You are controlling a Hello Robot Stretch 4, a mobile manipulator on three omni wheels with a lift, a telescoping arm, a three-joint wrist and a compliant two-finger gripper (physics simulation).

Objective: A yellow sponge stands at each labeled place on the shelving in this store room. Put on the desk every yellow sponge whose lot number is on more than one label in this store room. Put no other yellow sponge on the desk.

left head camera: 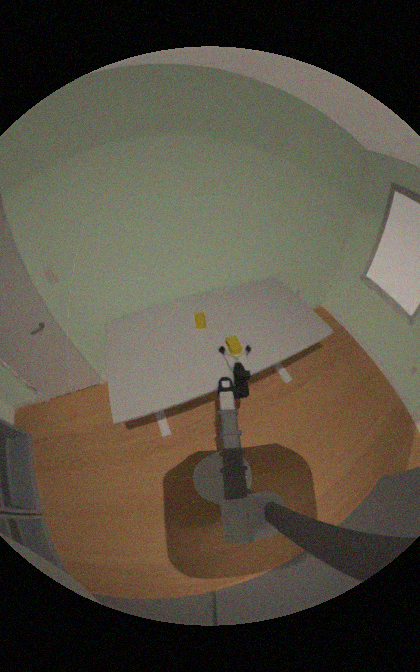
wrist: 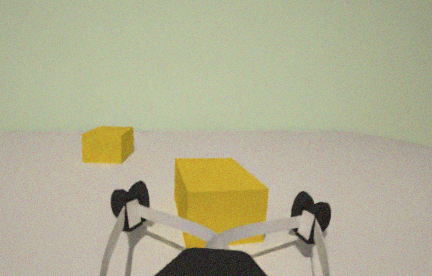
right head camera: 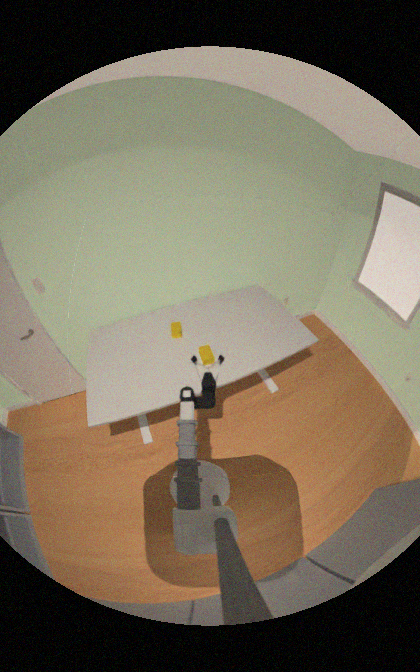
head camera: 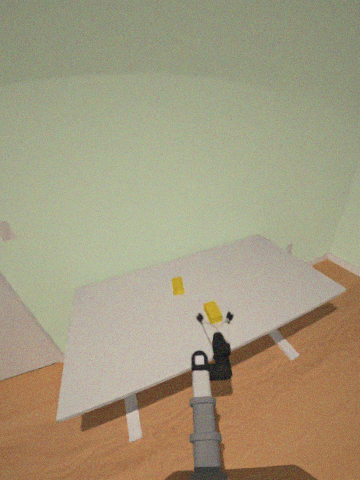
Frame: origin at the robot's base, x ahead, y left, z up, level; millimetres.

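Where they show: gripper, fingertip midpoint: (wrist: 220,203) (head camera: 214,313).
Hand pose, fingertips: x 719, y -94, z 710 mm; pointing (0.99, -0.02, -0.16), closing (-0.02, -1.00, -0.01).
Note:
Each offset is from my fingertips to the centre of the thing. Level surfaces: height alone.
One yellow sponge {dz +6, dx +6, dy +7 mm} (head camera: 212,312) (left head camera: 233,345) (right head camera: 206,354) (wrist: 225,210) lies on the white desk {dz -16 mm} (head camera: 110,350) (left head camera: 140,370) (right head camera: 120,380) near its front edge. A second yellow sponge {dz +6, dx +219, dy +192 mm} (head camera: 178,286) (left head camera: 200,320) (right head camera: 176,330) (wrist: 102,146) lies farther back and to the left on the desk. My gripper (head camera: 215,317) (left head camera: 235,349) (right head camera: 207,359) (wrist: 220,203) is open, its fingertips spread wide at the near end of the first sponge, with space on both sides of it. No lot labels show in these views.
A door (left head camera: 45,345) (right head camera: 35,350) stands left of the desk. A bright framed panel (left head camera: 400,255) (right head camera: 392,255) is on the right wall. Grey furniture (left head camera: 17,465) (right head camera: 10,465) stands at the left edge. Wooden floor {dz -736 mm} (head camera: 300,410) lies in front of the desk.

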